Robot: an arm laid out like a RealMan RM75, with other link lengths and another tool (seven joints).
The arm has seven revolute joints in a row. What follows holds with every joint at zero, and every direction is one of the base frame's. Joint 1 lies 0.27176 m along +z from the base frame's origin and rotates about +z. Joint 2 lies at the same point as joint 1 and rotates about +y. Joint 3 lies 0.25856 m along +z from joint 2 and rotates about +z. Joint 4 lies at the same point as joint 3 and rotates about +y. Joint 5 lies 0.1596 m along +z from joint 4 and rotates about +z. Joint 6 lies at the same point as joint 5 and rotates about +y. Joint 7 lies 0.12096 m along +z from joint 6 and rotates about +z. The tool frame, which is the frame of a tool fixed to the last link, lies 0.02 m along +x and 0.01 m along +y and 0.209 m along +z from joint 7; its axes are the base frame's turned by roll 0, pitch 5.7 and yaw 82.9 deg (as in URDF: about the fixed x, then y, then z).
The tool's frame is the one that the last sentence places.
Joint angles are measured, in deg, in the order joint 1, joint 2, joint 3, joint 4, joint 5, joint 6, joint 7. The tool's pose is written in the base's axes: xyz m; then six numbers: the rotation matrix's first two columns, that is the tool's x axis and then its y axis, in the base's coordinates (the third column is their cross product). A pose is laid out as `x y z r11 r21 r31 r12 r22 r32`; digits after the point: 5 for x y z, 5 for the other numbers.
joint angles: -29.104, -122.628, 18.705, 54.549, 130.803, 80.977, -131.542
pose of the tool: -0.25959 0.44965 -0.04151 0.98423 -0.09385 0.14995 0.03323 -0.73448 -0.67782
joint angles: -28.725, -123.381, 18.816, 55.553, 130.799, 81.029, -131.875
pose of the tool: -0.25924 0.44785 -0.04328 0.98433 -0.08961 0.15184 0.03802 -0.73303 -0.67913
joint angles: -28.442, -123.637, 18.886, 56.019, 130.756, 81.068, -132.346
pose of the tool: -0.26018 0.44685 -0.04331 0.98440 -0.08247 0.15544 0.04606 -0.73182 -0.67994
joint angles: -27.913, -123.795, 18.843, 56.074, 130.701, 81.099, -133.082
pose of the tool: -0.26356 0.44436 -0.04393 0.98385 -0.06448 0.16697 0.06725 -0.73134 -0.67869
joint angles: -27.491, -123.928, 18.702, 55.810, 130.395, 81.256, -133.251
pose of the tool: -0.26451 0.44200 -0.04503 0.98208 -0.05563 0.18007 0.08277 -0.73107 -0.67726
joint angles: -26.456, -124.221, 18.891, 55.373, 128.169, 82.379, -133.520
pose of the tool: -0.25707 0.43737 -0.04545 0.97250 -0.05785 0.22561 0.11323 -0.72904 -0.67504
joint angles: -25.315, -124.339, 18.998, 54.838, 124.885, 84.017, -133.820
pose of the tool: -0.24537 0.43366 -0.04134 0.95616 -0.07020 0.28432 0.14803 -0.72185 -0.67603
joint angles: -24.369, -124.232, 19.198, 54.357, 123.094, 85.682, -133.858
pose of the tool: -0.23859 0.42758 -0.04039 0.94431 -0.07867 0.31951 0.16551 -0.72568 -0.66783
